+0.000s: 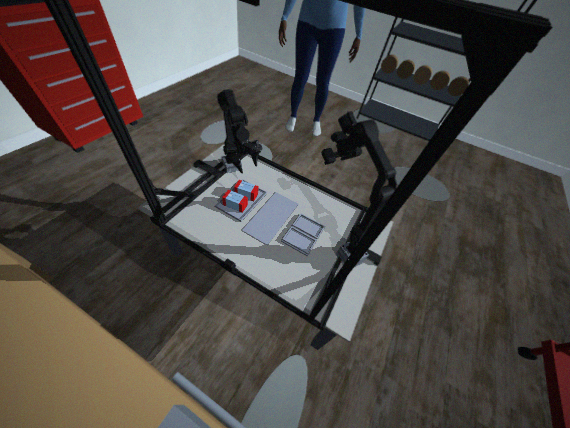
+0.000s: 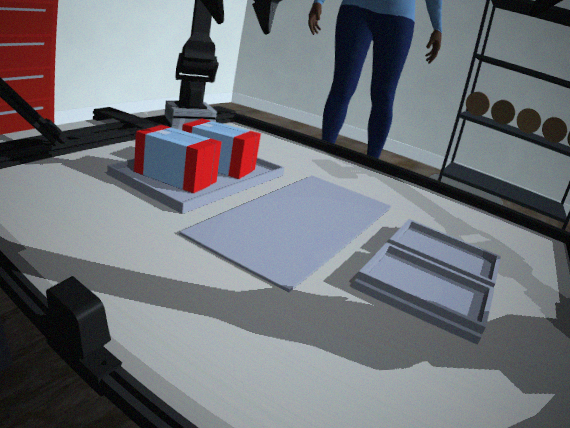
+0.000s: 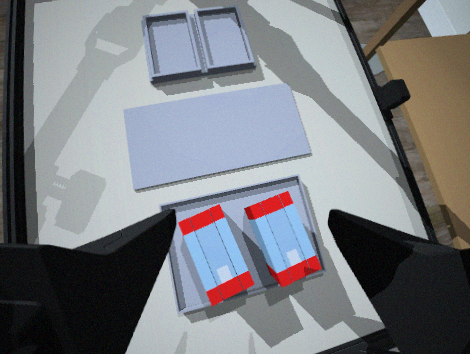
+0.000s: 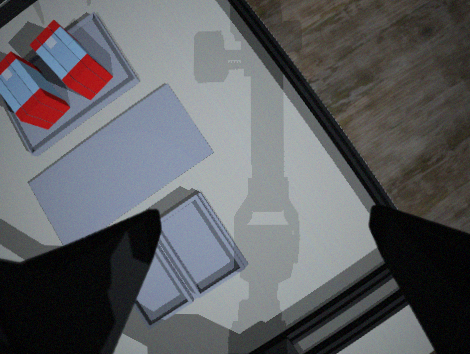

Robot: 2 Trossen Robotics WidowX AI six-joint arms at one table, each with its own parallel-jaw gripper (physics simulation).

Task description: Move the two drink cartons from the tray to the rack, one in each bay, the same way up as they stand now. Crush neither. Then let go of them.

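Places are measured from the left arm's base along level axes (x ahead, y left, z up), in millimetres.
Pixels of known places: left gripper, fingertip midpoint: [image 1: 249,169] [image 2: 245,28] [image 3: 252,216]; right gripper, fingertip midpoint: [image 1: 333,161] [image 2: 515,7] [image 4: 264,218]; left arm's base, origin of the base link: [image 2: 190,105].
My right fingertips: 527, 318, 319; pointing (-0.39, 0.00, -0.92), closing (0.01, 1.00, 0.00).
Ahead of a thing's pixels: the offset from my right fingertips to its top centre, as dx, dy, dz. "spot": to the spot under its first point.
Two light blue cartons with red ends stand apart in the grey tray @[-236, -364, -358] [image 1: 228,213] [image 2: 145,192] [image 3: 232,200] [image 4: 85,116]: the near carton @[-211, -413, -300] [image 1: 235,200] [image 2: 167,157] [image 3: 285,240] [image 4: 30,95] and the far carton @[-263, -325, -300] [image 1: 246,190] [image 2: 221,131] [image 3: 217,255] [image 4: 72,60]. Each has a pale patch on top, toward the left arm's side. The grey two-bay rack @[+111, -145, -354] [image 1: 303,234] [image 2: 440,264] [image 3: 198,42] [image 4: 176,272] has both bays empty. My left gripper [image 1: 248,167] [image 3: 252,216] is open above the tray area, touching neither carton. My right gripper [image 4: 264,218] is open and empty, high above the rack's side.
A thin flat grey plate [image 1: 270,218] [image 2: 290,230] [image 3: 217,137] [image 4: 122,160] lies between tray and rack. Black rails edge the table. A black box @[spot: +161, -567, -325] [image 2: 77,320] [image 3: 395,95] sits on the near rail. A person [image 1: 320,60] [image 2: 372,65] stands behind the table.
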